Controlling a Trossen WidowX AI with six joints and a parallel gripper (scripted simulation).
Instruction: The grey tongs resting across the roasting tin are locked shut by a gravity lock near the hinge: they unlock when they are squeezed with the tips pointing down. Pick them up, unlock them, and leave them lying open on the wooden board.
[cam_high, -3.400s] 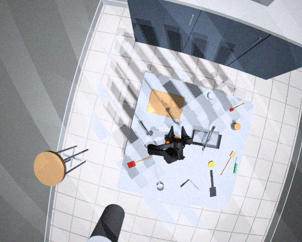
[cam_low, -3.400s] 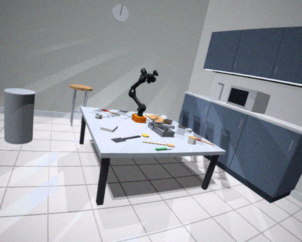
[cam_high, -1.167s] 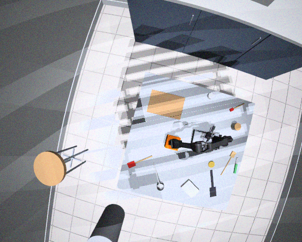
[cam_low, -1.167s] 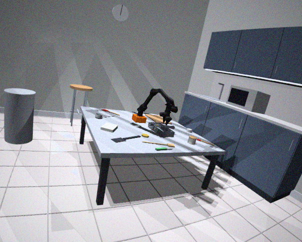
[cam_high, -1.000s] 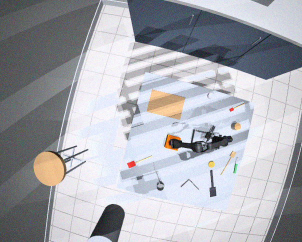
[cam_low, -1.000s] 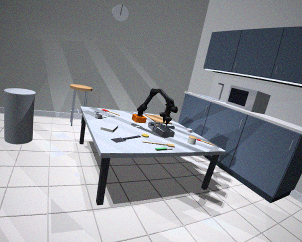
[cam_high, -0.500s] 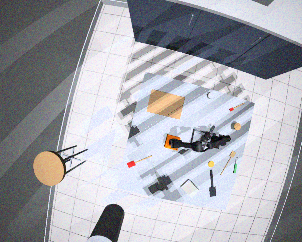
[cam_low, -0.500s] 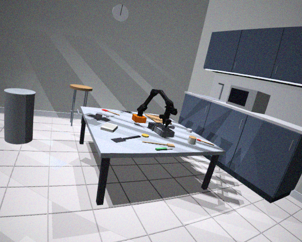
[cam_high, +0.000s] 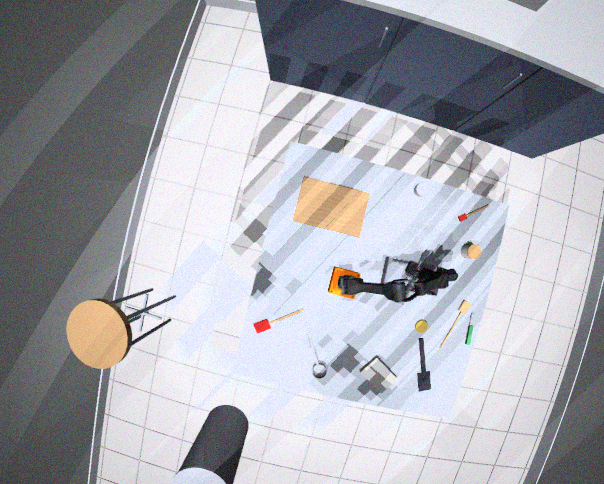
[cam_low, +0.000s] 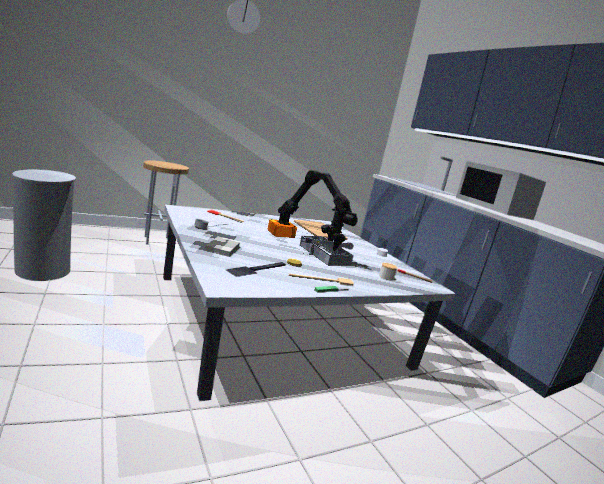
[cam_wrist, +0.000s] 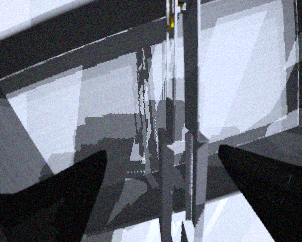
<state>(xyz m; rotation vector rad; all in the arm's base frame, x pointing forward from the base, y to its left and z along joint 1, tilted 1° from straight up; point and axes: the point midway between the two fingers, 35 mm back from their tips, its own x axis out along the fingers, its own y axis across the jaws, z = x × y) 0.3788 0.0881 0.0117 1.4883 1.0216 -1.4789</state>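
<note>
The roasting tin is 2 cm behind my gripper tip, 3 cm to the right of it and 2 cm below it. The rest, counted from my gripper tip: yellow disc: 9 cm ahead, 30 cm to the right, 4 cm below; then wood-topped cup: 31 cm ahead, 14 cm to the left, 1 cm below; then wooden board: 48 cm behind, 29 cm to the left, 4 cm below.
</note>
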